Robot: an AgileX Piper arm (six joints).
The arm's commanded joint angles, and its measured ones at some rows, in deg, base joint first. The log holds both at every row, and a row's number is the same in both.
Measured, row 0: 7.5 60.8 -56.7 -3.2 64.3 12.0
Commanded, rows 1 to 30: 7.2 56.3 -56.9 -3.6 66.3 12.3; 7.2 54.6 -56.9 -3.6 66.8 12.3; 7.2 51.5 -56.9 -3.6 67.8 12.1; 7.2 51.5 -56.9 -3.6 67.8 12.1; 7.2 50.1 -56.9 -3.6 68.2 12.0; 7.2 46.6 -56.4 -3.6 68.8 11.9; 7.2 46.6 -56.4 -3.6 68.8 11.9; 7.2 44.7 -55.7 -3.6 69.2 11.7; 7.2 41.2 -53.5 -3.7 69.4 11.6; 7.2 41.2 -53.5 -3.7 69.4 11.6; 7.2 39.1 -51.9 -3.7 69.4 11.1; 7.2 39.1 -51.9 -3.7 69.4 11.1; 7.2 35.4 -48.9 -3.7 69.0 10.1; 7.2 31.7 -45.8 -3.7 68.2 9.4; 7.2 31.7 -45.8 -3.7 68.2 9.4; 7.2 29.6 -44.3 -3.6 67.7 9.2; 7.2 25.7 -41.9 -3.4 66.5 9.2; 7.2 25.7 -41.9 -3.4 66.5 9.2; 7.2 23.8 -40.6 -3.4 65.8 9.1; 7.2 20.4 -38.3 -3.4 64.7 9.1; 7.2 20.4 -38.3 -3.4 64.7 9.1; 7.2 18.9 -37.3 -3.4 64.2 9.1; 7.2 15.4 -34.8 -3.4 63.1 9.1; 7.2 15.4 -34.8 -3.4 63.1 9.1; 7.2 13.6 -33.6 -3.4 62.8 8.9; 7.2 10.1 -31.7 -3.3 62.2 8.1; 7.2 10.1 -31.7 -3.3 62.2 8.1; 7.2 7.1 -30.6 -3.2 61.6 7.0; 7.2 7.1 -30.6 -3.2 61.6 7.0; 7.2 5.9 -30.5 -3.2 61.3 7.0
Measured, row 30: 7.5 9.2 -31.5 -3.2 62.9 8.6
